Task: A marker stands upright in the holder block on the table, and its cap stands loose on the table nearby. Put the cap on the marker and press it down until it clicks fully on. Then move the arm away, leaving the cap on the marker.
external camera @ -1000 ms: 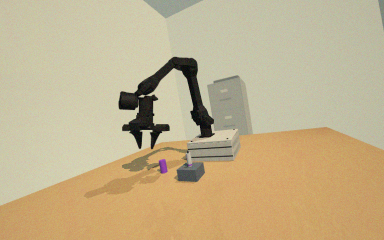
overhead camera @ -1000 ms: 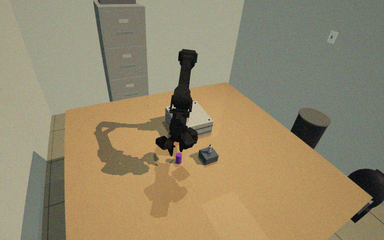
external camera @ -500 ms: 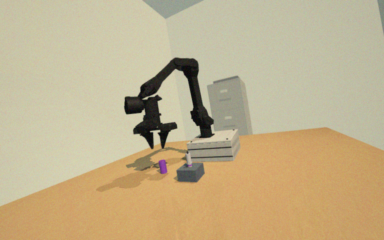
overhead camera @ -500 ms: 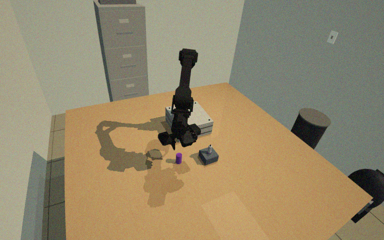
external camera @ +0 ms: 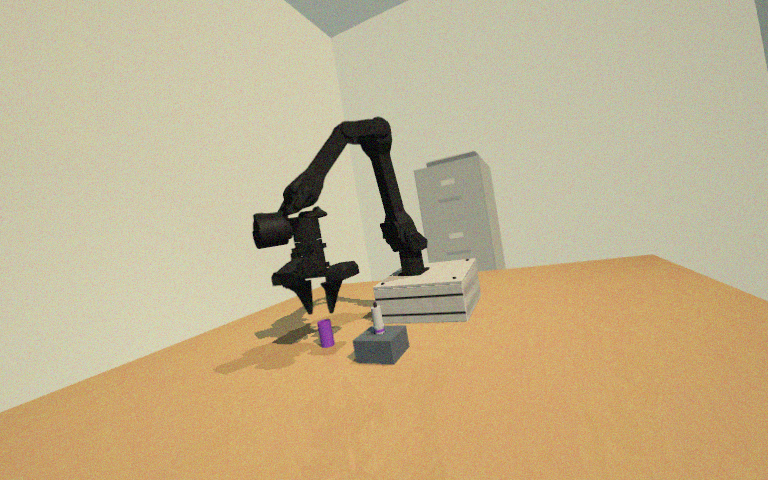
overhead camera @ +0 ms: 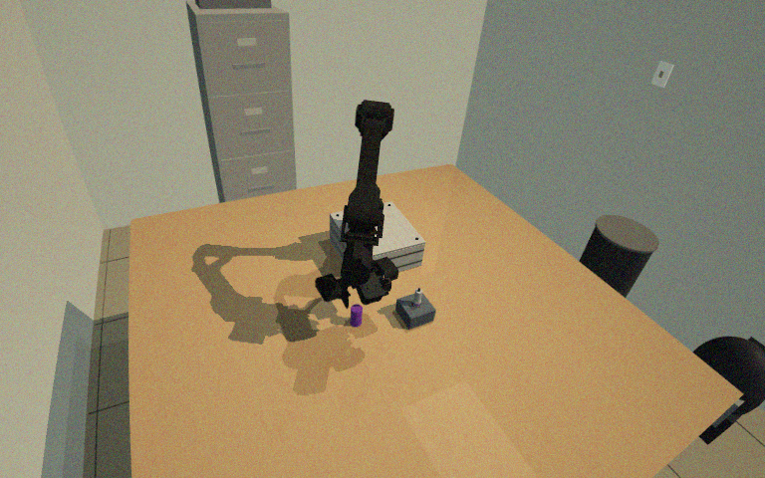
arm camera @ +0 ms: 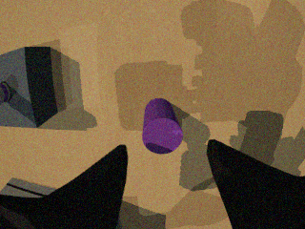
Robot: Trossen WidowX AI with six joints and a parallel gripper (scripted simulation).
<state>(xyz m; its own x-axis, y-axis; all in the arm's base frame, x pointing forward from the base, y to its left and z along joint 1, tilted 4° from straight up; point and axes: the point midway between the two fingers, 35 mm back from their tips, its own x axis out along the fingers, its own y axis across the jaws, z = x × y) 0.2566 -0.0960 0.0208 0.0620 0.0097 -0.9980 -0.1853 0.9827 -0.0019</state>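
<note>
Now: gripper tip 40 mm above the purple cap. The rest, counted from my gripper tip: holder block (160 mm to the left, 50 mm below, 10 mm ahead); then white marker (160 mm to the left, 10 mm ahead).
</note>
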